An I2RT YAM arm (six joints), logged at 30 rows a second.
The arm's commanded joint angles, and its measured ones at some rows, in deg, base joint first. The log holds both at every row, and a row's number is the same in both.
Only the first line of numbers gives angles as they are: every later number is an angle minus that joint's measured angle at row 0.
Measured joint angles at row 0:
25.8 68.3 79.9 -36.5 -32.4 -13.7
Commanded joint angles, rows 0 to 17:
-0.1 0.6 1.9 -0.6 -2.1 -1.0
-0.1 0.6 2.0 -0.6 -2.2 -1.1
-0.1 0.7 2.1 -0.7 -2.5 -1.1
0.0 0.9 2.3 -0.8 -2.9 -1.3
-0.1 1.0 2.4 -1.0 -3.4 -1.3
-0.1 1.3 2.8 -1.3 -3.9 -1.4
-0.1 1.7 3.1 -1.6 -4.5 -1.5
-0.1 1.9 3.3 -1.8 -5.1 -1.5
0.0 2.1 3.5 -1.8 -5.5 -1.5
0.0 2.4 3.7 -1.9 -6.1 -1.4
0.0 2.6 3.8 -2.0 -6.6 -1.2
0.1 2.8 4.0 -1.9 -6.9 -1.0
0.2 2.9 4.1 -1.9 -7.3 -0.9
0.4 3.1 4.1 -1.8 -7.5 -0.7
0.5 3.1 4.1 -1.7 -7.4 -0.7
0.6 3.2 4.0 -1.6 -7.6 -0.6
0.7 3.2 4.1 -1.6 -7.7 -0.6
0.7 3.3 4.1 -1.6 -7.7 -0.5
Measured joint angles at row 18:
0.2 3.2 2.5 -1.3 -5.1 -0.8
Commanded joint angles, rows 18 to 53:
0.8 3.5 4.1 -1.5 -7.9 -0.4
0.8 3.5 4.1 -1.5 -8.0 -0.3
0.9 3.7 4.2 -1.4 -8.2 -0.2
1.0 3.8 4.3 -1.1 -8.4 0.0
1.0 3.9 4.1 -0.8 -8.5 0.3
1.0 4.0 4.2 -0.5 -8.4 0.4
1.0 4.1 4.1 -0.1 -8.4 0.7
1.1 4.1 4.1 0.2 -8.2 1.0
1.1 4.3 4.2 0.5 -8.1 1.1
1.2 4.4 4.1 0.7 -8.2 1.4
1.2 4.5 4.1 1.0 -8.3 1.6
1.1 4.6 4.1 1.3 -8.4 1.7
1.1 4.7 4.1 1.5 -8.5 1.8
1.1 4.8 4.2 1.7 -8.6 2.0
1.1 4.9 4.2 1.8 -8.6 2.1
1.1 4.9 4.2 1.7 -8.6 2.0
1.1 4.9 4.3 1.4 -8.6 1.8
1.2 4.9 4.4 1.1 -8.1 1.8
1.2 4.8 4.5 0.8 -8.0 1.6
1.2 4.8 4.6 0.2 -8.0 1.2
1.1 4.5 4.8 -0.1 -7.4 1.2
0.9 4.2 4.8 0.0 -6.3 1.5
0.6 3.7 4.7 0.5 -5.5 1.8
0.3 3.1 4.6 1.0 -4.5 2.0
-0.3 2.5 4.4 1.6 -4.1 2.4
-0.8 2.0 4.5 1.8 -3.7 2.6
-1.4 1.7 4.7 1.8 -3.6 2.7
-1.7 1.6 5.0 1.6 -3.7 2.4
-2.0 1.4 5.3 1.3 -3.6 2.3
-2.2 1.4 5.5 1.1 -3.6 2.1
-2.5 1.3 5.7 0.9 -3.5 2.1
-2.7 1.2 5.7 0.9 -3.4 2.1
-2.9 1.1 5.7 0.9 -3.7 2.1
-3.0 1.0 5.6 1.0 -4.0 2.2
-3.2 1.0 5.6 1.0 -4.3 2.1
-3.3 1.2 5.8 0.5 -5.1 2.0
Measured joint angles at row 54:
-2.9 1.4 4.5 1.0 -4.1 1.9
